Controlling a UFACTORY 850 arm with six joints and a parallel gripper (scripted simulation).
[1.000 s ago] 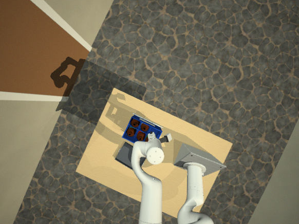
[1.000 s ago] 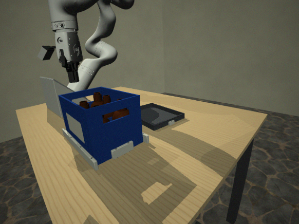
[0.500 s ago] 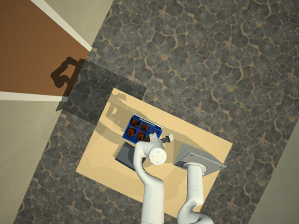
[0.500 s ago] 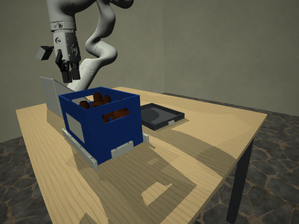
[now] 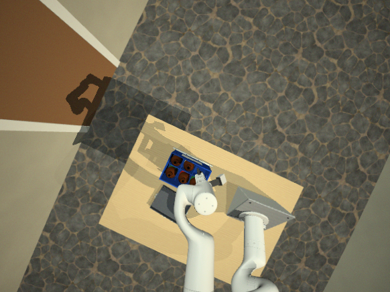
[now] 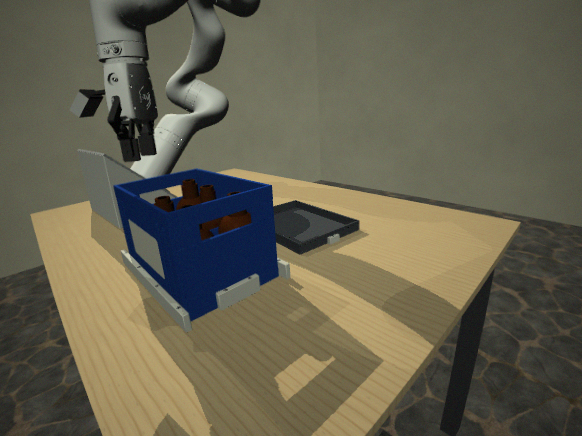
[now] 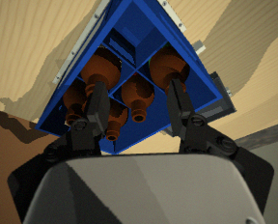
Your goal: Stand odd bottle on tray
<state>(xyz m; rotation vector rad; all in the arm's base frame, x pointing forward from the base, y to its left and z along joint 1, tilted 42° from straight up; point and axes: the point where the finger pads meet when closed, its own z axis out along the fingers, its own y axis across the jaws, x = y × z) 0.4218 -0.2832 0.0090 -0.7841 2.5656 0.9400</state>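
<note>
The brown bottle is 20 mm ahead of my hand, 90 mm to the left of it and 160 mm below it. Also, from my hand: blue crate 90 mm ahead, 30 mm to the left, 160 mm below; dark tray 130 mm ahead, 310 mm to the left, 230 mm below.
</note>
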